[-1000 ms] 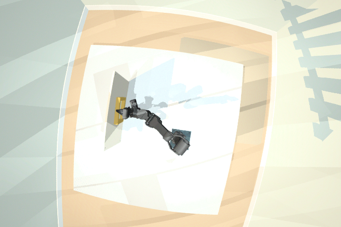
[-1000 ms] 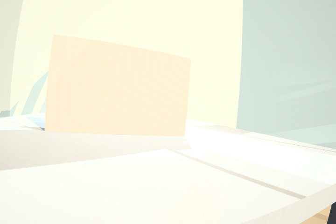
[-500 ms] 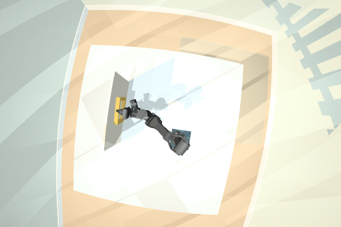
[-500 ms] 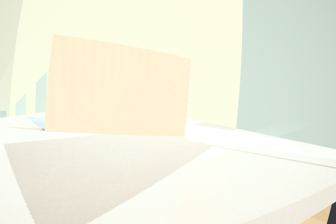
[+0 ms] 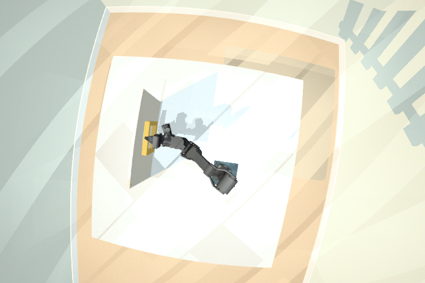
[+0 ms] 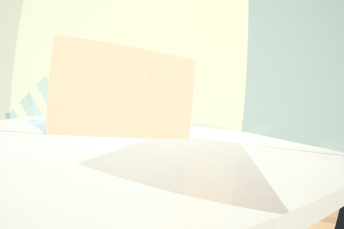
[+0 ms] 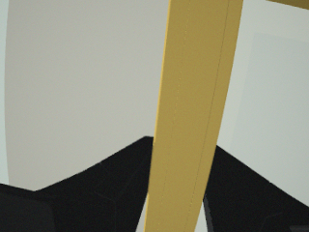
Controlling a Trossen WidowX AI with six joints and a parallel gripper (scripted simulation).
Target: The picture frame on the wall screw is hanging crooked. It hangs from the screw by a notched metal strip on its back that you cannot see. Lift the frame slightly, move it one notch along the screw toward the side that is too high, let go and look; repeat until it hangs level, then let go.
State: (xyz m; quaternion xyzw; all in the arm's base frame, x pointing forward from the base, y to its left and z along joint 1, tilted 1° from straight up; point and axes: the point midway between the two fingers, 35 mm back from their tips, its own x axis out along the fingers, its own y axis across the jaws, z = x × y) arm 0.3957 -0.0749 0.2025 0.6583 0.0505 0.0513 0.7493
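The picture frame lies 50 mm below my gripper tip. Also, from my gripper tip: grey wall panel: 20 mm ahead, 10 mm to the left, 60 mm below.
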